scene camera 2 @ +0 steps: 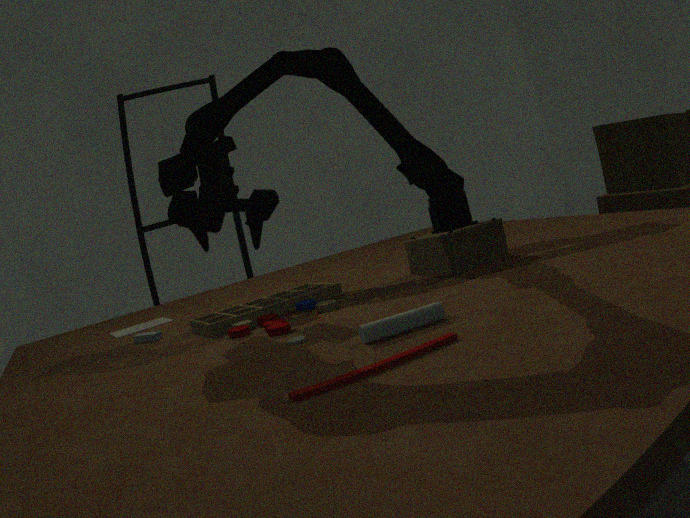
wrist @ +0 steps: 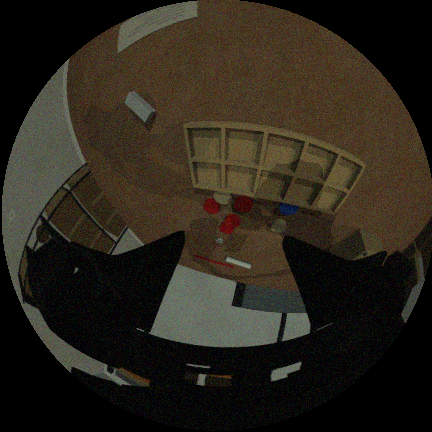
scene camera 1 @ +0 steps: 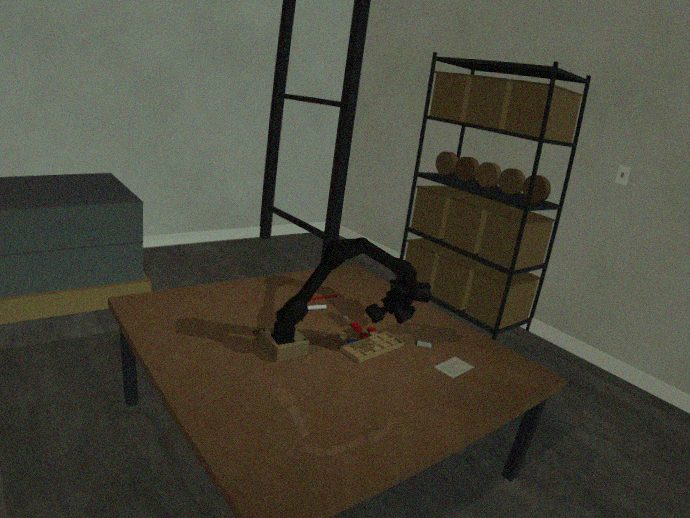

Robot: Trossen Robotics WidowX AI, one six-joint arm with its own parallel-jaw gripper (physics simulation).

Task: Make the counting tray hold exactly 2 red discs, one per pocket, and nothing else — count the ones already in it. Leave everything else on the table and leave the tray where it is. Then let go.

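The wooden counting tray [scene camera 1: 378, 352] [scene camera 2: 209, 328] [wrist: 223, 145] has two rows of pockets, and they look empty in the wrist view. Several red discs lie on the table beside its long side. One red disc [scene camera 2: 239, 331] [wrist: 211, 205] lies by a cream disc [scene camera 2: 242, 323] [wrist: 222, 198]; another red disc [wrist: 243, 203] lies close to the tray wall. Two more, a red disc [wrist: 232, 220] and a red disc [wrist: 227, 229], overlap farther from the tray. My gripper [scene camera 1: 388, 315] [scene camera 2: 231, 248] [wrist: 234, 238] is open and empty, high above the table near the discs.
A blue disc [scene camera 2: 305, 305] [wrist: 288, 209] and a tan disc [scene camera 2: 327, 305] [wrist: 279, 226] lie by the tray. A small white disc [scene camera 2: 296, 339] [wrist: 219, 241], white cylinder [scene camera 2: 402, 322] [wrist: 238, 262], red rod [scene camera 2: 373, 368] [wrist: 213, 261], pale block [scene camera 1: 424, 344] [wrist: 140, 106] and paper [scene camera 1: 454, 366] [wrist: 157, 25] surround them.
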